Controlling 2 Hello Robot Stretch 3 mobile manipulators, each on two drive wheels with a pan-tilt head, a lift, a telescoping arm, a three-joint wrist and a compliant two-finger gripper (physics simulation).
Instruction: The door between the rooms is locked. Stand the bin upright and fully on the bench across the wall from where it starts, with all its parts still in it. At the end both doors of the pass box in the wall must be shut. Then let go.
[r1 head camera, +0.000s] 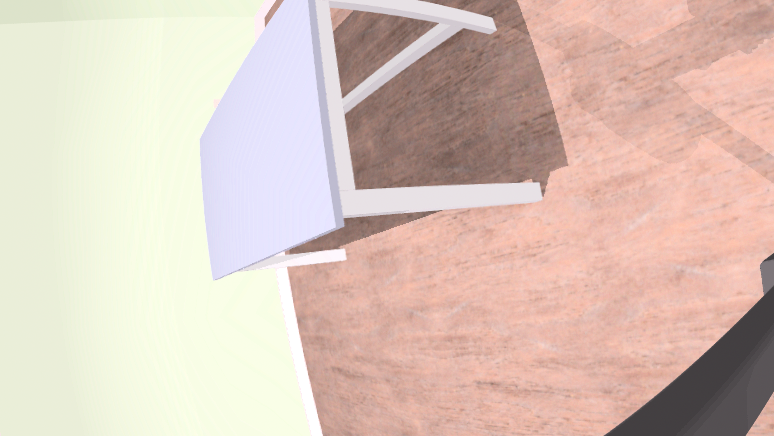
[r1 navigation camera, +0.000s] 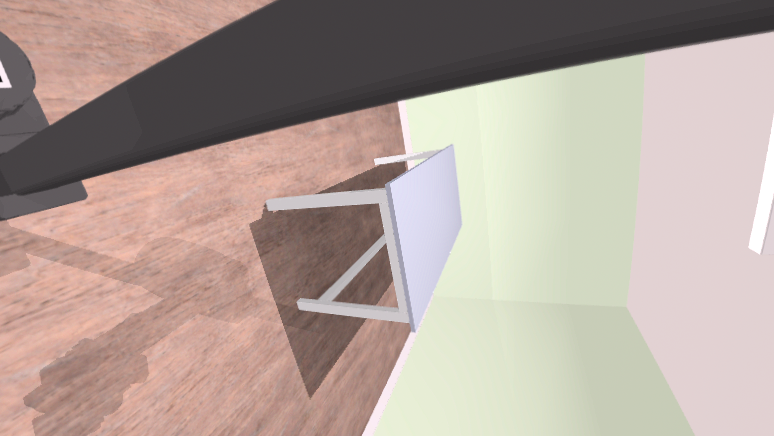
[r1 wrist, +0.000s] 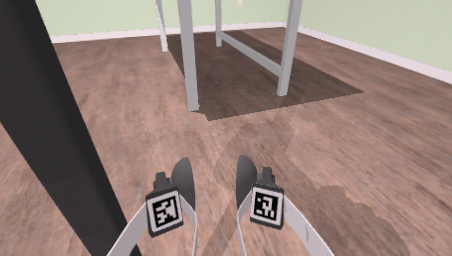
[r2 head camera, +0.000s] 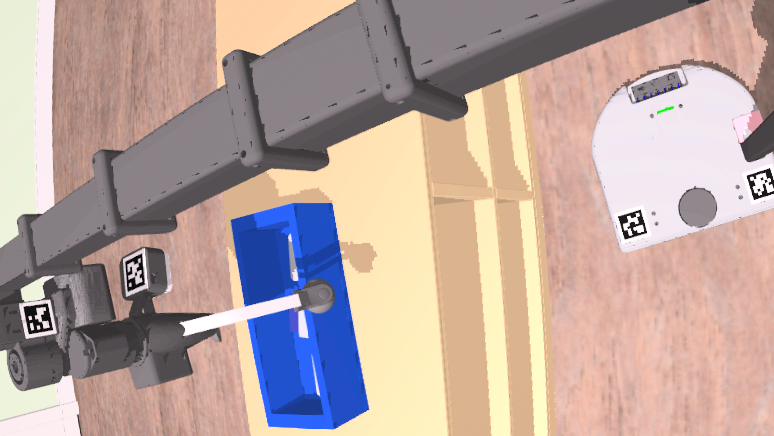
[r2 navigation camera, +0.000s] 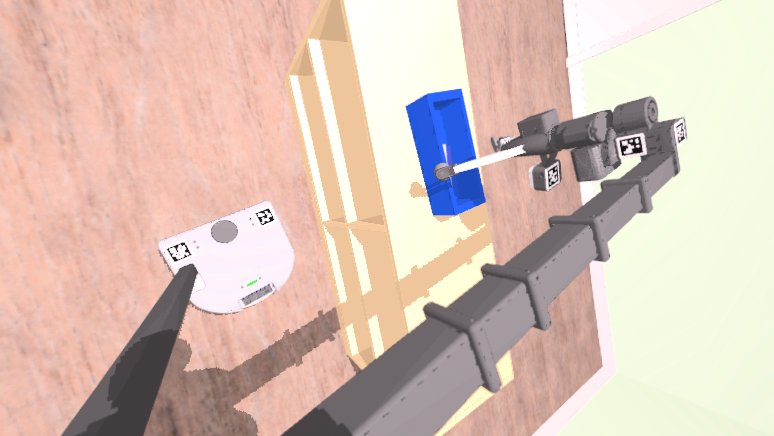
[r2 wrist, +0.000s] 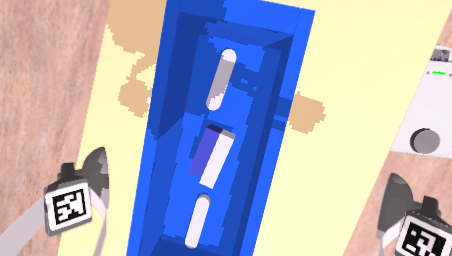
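Note:
The blue bin (r2 head camera: 346, 341) (r2 navigation camera: 425, 143) (r2 wrist: 271, 150) stands upright on a pale wooden shelf unit (r2 head camera: 395, 335) (r2 navigation camera: 389, 59) (r2 wrist: 320, 175). In the r2 wrist view it holds two white rods (r2 wrist: 221, 80) (r2 wrist: 197, 222) and a white and purple block (r2 wrist: 212, 157). My r2 gripper (r2 head camera: 268, 315) (r2 navigation camera: 470, 157) (r2 wrist: 246, 185) is open wide, its fingers on either side of the bin's width and seemingly above it. A lavender-topped bench (r1 head camera: 270, 140) (r1 navigation camera: 427, 232) (r1 wrist: 187, 60) stands by a green wall. My r1 gripper (r1 wrist: 215, 182) is open and empty, out from that bench's legs. The pass box does not show.
A white robot base (r2 head camera: 677, 146) (r2 navigation camera: 238, 259) stands on the floor beside the shelf unit. The r2 arm (r2 head camera: 314, 70) (r2 navigation camera: 503, 303) reaches across above the unit. The r1 mast (r1 wrist: 45, 115) crosses the left of the r1 wrist view. Green walls (r1 head camera: 108, 216) (r1 navigation camera: 568, 162) border the rooms.

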